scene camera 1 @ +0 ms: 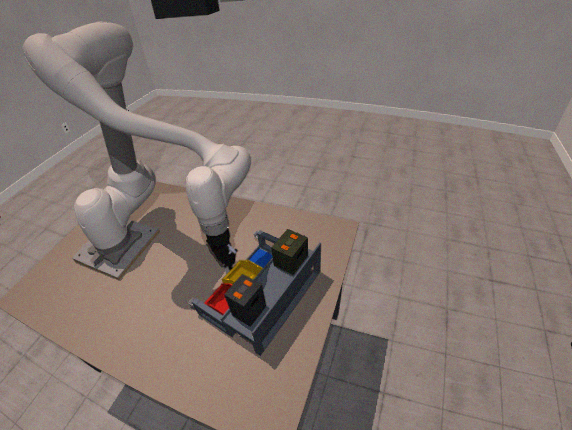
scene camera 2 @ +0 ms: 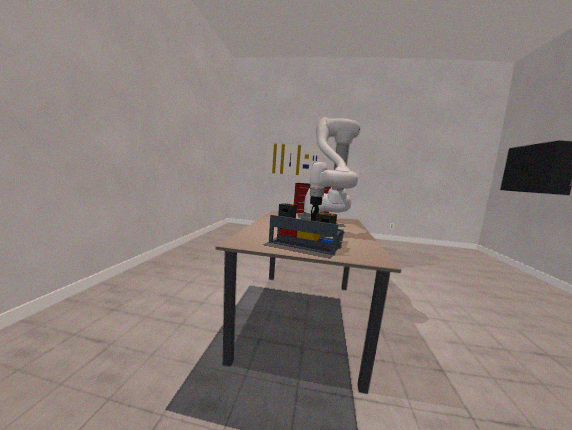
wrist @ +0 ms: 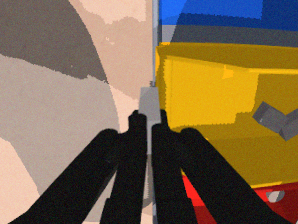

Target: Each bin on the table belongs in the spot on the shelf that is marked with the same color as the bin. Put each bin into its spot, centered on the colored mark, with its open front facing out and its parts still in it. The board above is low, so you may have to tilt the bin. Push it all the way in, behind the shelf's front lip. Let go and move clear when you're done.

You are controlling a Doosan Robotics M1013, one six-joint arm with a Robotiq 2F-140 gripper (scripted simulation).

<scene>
In view: my gripper (wrist: 149, 100) and a yellow bin (wrist: 220, 102).
</scene>
